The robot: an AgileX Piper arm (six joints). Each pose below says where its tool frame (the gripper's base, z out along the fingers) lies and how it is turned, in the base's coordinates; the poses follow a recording.
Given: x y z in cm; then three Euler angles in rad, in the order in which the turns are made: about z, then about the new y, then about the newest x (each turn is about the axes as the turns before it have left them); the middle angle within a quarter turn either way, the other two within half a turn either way.
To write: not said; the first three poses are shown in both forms.
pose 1, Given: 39.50 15.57 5.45 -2.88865 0.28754 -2.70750
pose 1, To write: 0.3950 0.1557 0.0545 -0.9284 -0.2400 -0.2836 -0.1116 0.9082 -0.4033
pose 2, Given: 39.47 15.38 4.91 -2.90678 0.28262 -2.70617
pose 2, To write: 0.3947 0.1538 0.0491 -0.9340 -0.2234 -0.2789 -0.0966 0.9092 -0.4051
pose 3, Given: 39.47 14.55 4.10 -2.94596 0.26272 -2.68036
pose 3, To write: 0.3947 0.1455 0.0410 -0.9473 -0.1877 -0.2597 -0.0607 0.9009 -0.4298
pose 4, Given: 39.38 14.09 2.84 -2.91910 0.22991 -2.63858
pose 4, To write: 0.3938 0.1409 0.0284 -0.9497 -0.2149 -0.2279 -0.0862 0.8788 -0.4694
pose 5, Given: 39.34 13.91 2.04 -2.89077 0.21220 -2.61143
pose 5, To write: 0.3934 0.1391 0.0204 -0.9470 -0.2426 -0.2106 -0.1110 0.8622 -0.4943
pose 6, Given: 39.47 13.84 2.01 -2.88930 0.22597 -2.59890
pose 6, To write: 0.3947 0.1384 0.0201 -0.9437 -0.2433 -0.2241 -0.1017 0.8581 -0.5033
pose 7, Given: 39.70 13.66 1.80 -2.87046 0.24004 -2.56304
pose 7, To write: 0.3970 0.1366 0.0180 -0.9358 -0.2601 -0.2377 -0.0990 0.8415 -0.5311
